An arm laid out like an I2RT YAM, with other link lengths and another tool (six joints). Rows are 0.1 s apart.
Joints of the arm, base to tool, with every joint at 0 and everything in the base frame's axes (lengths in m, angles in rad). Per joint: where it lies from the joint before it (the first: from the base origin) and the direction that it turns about. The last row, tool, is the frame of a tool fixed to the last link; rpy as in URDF.
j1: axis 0 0 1 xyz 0 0 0.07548
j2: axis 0 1 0 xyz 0.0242 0.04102 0.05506
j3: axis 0 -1 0 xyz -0.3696 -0.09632 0
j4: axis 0 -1 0 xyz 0.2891 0.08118 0.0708
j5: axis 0 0 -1 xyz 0.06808 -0.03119 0.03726
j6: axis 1 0 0 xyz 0.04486 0 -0.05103
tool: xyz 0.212 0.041 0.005 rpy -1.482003 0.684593 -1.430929
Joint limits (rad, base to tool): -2.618..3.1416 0..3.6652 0..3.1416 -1.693..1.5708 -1.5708..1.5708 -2.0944..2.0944
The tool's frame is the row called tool.
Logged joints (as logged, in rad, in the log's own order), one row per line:
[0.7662 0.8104 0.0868 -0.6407 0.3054 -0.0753]
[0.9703 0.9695 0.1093 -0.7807 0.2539 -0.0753]
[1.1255 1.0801 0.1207 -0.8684 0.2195 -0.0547]
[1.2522 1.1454 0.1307 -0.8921 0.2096 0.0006]
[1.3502 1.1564 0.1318 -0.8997 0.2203 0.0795]
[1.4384 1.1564 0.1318 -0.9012 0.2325 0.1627]
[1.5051 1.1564 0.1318 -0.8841 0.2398 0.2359]
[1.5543 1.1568 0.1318 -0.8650 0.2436 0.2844]
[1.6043 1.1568 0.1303 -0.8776 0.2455 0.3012]
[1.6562 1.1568 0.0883 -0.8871 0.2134 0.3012]
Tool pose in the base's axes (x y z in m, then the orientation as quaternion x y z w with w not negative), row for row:
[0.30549 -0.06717 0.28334 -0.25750 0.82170 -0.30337 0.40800]
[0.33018 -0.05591 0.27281 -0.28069 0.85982 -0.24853 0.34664]
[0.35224 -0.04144 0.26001 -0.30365 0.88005 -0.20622 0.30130]
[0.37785 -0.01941 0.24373 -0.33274 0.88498 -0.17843 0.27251]
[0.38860 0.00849 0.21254 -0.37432 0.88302 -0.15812 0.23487]
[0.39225 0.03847 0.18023 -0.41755 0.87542 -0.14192 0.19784]
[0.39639 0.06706 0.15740 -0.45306 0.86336 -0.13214 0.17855]
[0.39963 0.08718 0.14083 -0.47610 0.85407 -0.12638 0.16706]
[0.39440 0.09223 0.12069 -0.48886 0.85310 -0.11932 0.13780]
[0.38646 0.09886 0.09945 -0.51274 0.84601 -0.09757 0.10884]
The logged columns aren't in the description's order. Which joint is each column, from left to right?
Columns, left to right: j2, j3, j6, j4, j5, j1.
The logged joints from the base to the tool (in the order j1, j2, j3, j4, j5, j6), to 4 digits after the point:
[-0.0753 0.7662 0.8104 -0.6407 0.3054 0.0868]
[-0.0753 0.9703 0.9695 -0.7807 0.2539 0.1093]
[-0.0547 1.1255 1.0801 -0.8684 0.2195 0.1207]
[0.0006 1.2522 1.1454 -0.8921 0.2096 0.1307]
[0.0795 1.3502 1.1564 -0.8997 0.2203 0.1318]
[0.1627 1.4384 1.1564 -0.9012 0.2325 0.1318]
[0.2359 1.5051 1.1564 -0.8841 0.2398 0.1318]
[0.2844 1.5543 1.1568 -0.8650 0.2436 0.1318]
[0.3012 1.6043 1.1568 -0.8776 0.2455 0.1303]
[0.3012 1.6562 1.1568 -0.8871 0.2134 0.0883]

